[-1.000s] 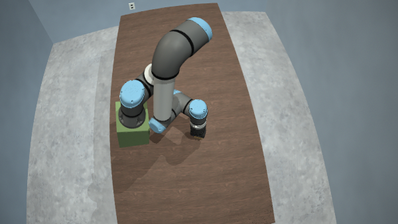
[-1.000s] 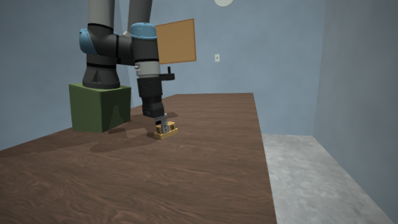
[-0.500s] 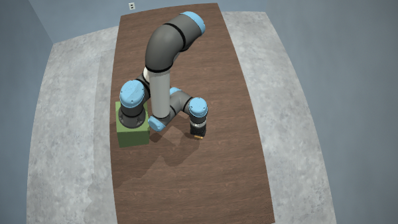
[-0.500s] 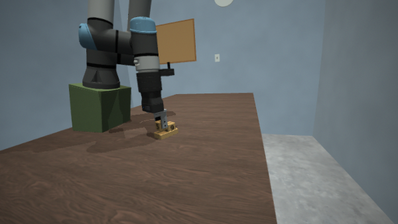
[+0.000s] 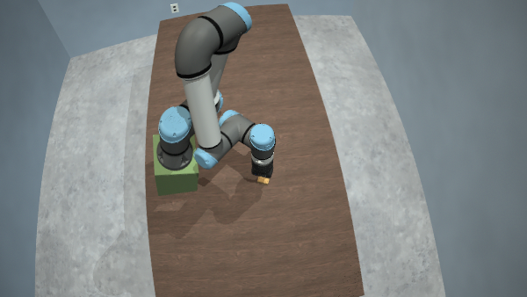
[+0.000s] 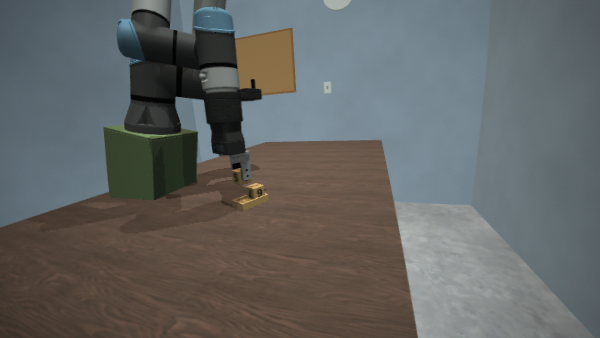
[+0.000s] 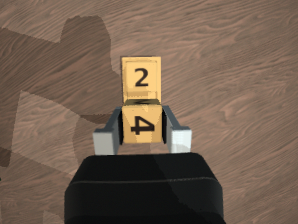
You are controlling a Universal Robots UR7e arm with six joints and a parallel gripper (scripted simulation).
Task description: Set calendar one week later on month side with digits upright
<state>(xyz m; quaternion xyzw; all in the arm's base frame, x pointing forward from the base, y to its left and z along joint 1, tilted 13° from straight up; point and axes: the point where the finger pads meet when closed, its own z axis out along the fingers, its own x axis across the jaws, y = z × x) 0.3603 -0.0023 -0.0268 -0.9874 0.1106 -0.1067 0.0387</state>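
Right now the wooden calendar tray is 80 mm below my hand and 20 mm to the left of it. The rest, counted from my hand: wooden cube: 10 mm below.
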